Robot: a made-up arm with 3 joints. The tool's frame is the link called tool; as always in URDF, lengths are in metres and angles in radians. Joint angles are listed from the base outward. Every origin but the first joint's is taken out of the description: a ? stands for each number. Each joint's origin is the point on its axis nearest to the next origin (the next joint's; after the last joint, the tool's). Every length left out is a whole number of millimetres.
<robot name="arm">
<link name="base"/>
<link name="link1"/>
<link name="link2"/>
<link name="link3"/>
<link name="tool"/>
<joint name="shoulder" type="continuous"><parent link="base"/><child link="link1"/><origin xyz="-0.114 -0.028 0.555" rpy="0 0 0"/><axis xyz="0 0 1"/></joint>
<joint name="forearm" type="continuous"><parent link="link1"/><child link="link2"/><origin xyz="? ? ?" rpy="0 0 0"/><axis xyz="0 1 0"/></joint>
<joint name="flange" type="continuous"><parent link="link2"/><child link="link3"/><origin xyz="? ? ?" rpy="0 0 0"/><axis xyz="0 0 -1"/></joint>
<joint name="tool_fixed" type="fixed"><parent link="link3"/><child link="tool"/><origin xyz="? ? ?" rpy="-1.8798 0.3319 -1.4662"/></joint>
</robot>
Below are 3 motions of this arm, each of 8 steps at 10 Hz.
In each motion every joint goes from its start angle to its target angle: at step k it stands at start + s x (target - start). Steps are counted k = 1, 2, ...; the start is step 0. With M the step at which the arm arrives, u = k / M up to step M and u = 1 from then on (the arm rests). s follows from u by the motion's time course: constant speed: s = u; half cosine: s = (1 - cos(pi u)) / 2; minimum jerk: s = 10 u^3 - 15 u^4 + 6 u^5.
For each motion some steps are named. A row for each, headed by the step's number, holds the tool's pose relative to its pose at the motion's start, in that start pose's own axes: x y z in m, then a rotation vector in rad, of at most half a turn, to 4 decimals.
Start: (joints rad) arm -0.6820 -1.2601 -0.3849
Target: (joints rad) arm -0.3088 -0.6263 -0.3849
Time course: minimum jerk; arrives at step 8
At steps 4, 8:
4: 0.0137 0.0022 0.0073 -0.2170 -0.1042 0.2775
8: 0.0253 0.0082 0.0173 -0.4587 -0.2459 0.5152

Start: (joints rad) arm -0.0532 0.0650 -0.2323
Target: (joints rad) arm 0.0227 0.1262 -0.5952
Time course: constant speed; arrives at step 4
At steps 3, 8:
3: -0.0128 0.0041 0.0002 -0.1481 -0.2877 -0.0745
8: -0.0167 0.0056 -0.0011 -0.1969 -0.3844 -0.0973

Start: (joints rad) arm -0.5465 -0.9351 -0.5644
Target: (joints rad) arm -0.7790 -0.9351 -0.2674
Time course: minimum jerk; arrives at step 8
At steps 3, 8:
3: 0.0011 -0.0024 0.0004 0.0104 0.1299 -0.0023
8: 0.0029 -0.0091 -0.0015 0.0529 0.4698 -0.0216

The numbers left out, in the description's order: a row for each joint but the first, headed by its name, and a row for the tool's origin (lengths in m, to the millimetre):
forearm: -0.02 -0.073 0
flange: -0.051 0 0.027
tool: 0.058 0.012 0

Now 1 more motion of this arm.
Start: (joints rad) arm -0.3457 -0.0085 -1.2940
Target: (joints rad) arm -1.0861 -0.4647 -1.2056
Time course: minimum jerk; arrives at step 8
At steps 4, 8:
4: -0.0033 0.0043 0.0275 0.1334 0.4416 -0.1008
8: 0.0043 0.0046 0.0541 0.1911 0.8975 -0.2017

